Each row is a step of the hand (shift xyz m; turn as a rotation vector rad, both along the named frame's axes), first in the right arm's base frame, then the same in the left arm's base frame.
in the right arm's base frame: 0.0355 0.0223 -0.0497 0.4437 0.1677 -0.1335
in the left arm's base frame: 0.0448 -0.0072 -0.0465 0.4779 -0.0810 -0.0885
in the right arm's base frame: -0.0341 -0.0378 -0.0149 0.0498 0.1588 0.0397
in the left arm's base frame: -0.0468 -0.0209 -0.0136 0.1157 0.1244 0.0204
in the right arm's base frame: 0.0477 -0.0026 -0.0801 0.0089 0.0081 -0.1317
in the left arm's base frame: 0.0458 -0.0409 -0.0702 0.0198 -0.0255 -0.1282
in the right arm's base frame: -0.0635 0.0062 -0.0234 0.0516 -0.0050 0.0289
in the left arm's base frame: -0.0516 0.0286 -0.0337 0.0414 -0.0211 0.0370
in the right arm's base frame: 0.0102 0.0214 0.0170 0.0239 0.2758 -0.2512
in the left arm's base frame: 0.0179 0.0177 0.0146 0.1657 0.1744 -0.2861
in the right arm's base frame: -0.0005 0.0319 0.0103 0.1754 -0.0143 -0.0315
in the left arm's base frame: 0.0138 0.0302 0.0047 0.1499 -0.0974 -0.0011
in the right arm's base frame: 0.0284 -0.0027 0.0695 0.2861 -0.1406 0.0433
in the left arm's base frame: 0.0195 0.0001 0.0726 0.1838 -0.2402 0.1097
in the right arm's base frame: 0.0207 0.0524 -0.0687 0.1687 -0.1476 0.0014
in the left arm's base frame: 0.0470 0.0214 -0.0723 0.0796 -0.2031 0.0518
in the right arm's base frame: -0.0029 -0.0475 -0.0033 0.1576 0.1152 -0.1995
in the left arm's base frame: -0.0246 -0.0407 0.0041 0.2053 -0.0134 -0.1887
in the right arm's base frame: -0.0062 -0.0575 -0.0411 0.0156 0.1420 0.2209
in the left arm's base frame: -0.0298 -0.0561 -0.0316 0.0664 0.1643 0.1944
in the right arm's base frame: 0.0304 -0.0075 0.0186 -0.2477 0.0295 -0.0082
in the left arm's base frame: 0.0221 -0.0160 0.0241 -0.2041 0.1342 -0.0514
